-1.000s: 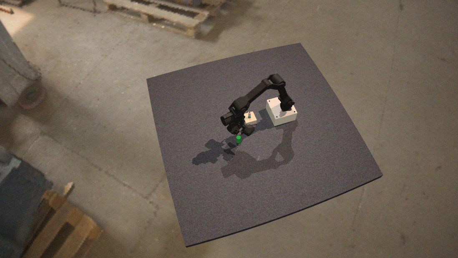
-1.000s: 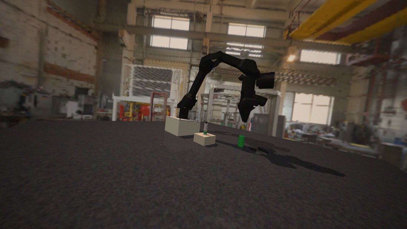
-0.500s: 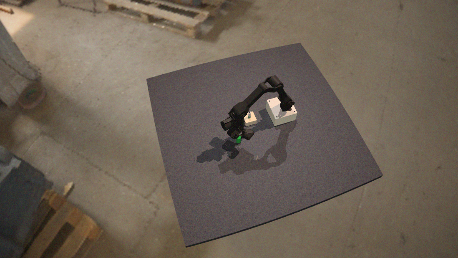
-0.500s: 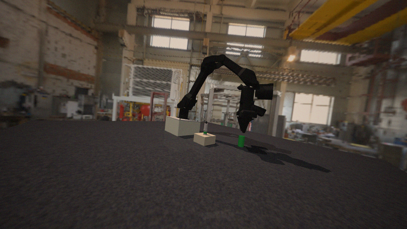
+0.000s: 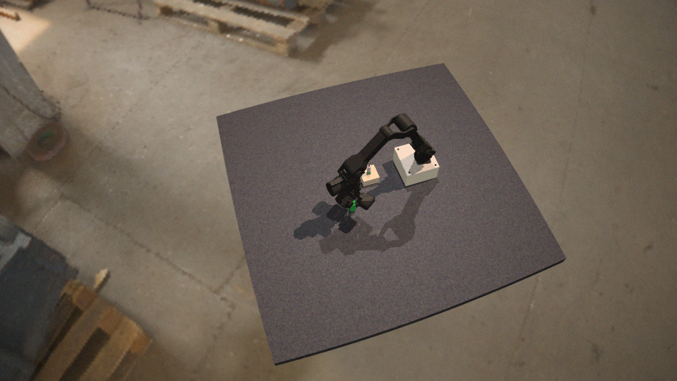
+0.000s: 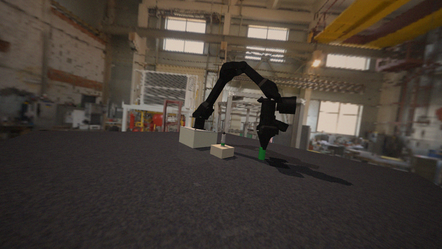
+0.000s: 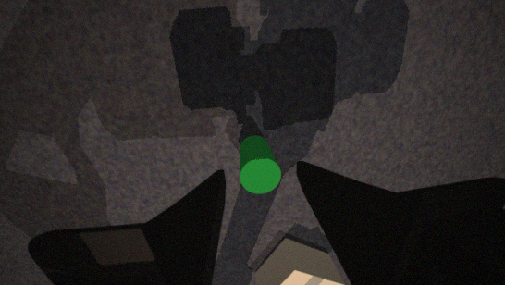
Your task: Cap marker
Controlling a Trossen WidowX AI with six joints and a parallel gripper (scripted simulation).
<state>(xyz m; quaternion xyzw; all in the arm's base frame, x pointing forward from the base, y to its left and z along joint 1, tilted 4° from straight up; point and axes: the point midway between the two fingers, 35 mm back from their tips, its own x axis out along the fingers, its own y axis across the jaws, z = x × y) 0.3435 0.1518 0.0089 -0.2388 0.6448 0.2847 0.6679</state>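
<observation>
Right now my gripper tip is 2 cm above the green cap. From my gripper tip the other things lie so: beige holder block: 15 cm to the right, 10 cm behind, 3 cm below.
</observation>
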